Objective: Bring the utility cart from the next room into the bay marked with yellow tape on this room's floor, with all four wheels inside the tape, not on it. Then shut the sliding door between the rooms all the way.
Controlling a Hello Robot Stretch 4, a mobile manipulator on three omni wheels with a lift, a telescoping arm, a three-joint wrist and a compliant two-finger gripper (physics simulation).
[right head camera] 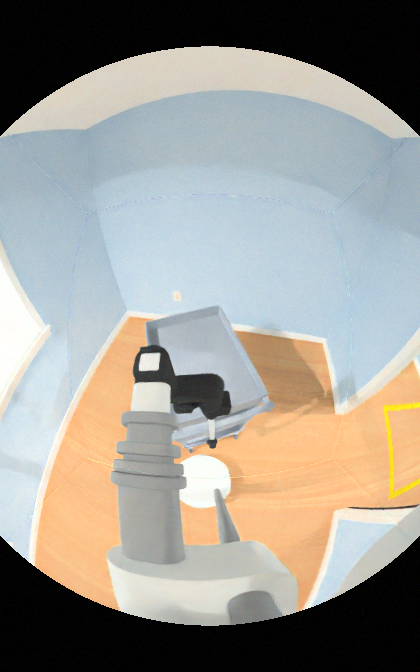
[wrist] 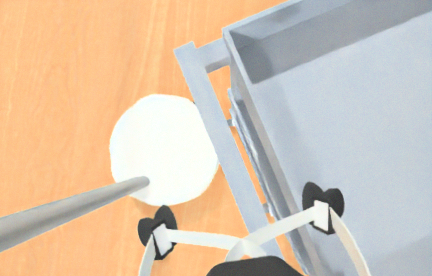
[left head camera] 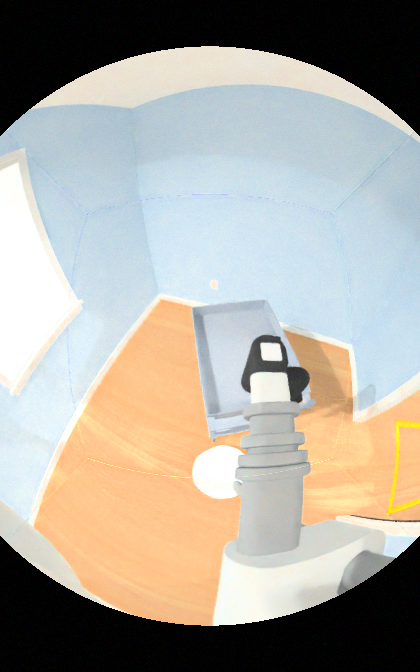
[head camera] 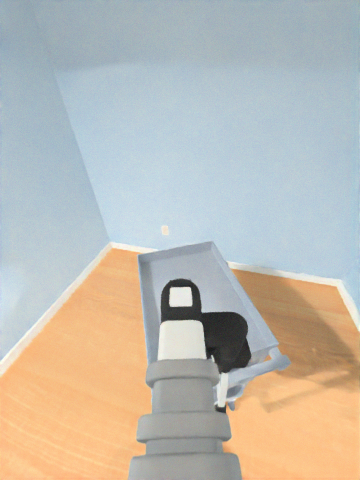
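Seen in the pictures: gripper, fingertip midpoint: (wrist: 238, 210); robot's base, origin of the base link: (wrist: 172, 150).
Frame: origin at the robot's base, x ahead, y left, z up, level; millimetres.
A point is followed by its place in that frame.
The grey-blue utility cart (head camera: 200, 270) @(x 784, y -111, z 766 mm) (left head camera: 225, 340) (right head camera: 200, 345) (wrist: 350, 115) @(x 415, y -14, z 766 mm) stands at an angle near the back wall, its handle end toward me. My gripper (wrist: 238, 210) @(x 248, y -87, z 891 mm) is open and points down over that end. In the wrist view the handle bar (wrist: 221, 135) @(x 242, y -16, z 836 mm) runs between the two fingertips; one fingertip shows over the tray's edge, the other over the floor side. I cannot tell the height gap. The wrist hides part of the tray in the head views. Part of the yellow tape outline (left head camera: 394, 465) (right head camera: 388, 450) shows on the floor at the far right. The sliding door cannot be made out.
A white round base (left head camera: 215, 472) (right head camera: 202, 482) (wrist: 160, 150) @(x -2, y 0, z 187 mm) sits below the arm, close to the cart's handle end. A wall end (right head camera: 345, 385) juts out between cart and tape. A wall corner (right head camera: 360, 540) stands at the lower right. A window (left head camera: 25, 275) is at left.
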